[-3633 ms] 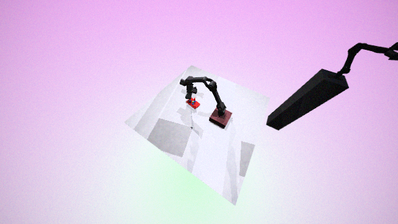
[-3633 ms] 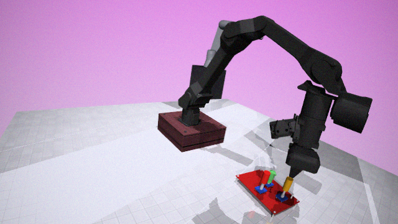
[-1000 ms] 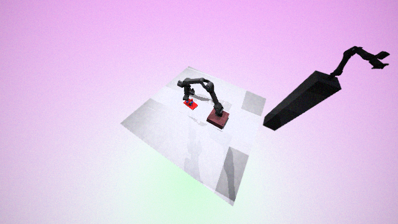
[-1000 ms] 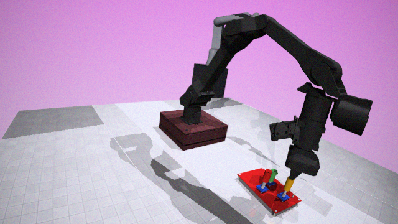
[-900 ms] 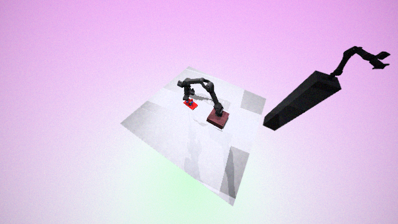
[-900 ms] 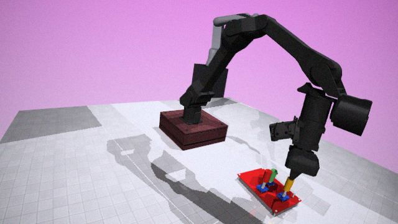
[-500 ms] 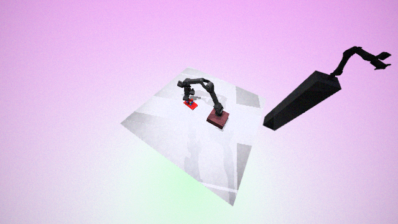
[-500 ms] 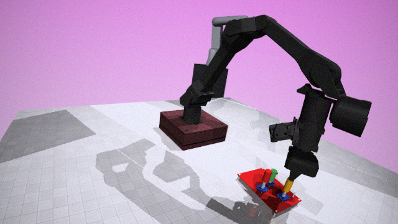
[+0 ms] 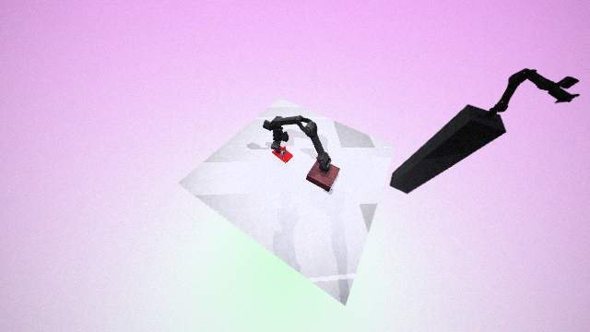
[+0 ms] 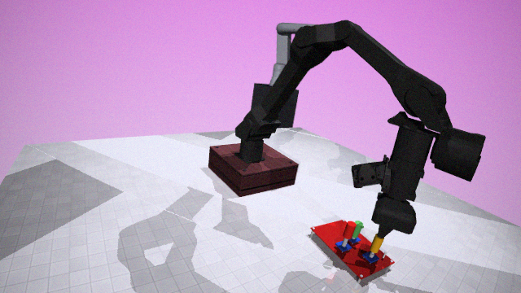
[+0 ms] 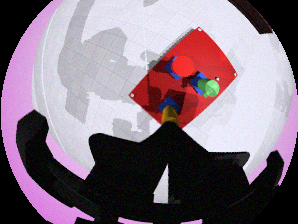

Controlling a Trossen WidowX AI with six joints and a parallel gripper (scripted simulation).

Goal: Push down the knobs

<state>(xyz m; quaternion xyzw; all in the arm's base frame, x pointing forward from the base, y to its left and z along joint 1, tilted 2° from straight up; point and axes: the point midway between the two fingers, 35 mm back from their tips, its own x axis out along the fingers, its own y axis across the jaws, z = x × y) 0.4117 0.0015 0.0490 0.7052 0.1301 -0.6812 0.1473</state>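
Now: the yellow knob 2 cm below my gripper tip. The rest, counted from my gripper tip: green knob: 6 cm behind, 2 cm to the left, 2 cm below.
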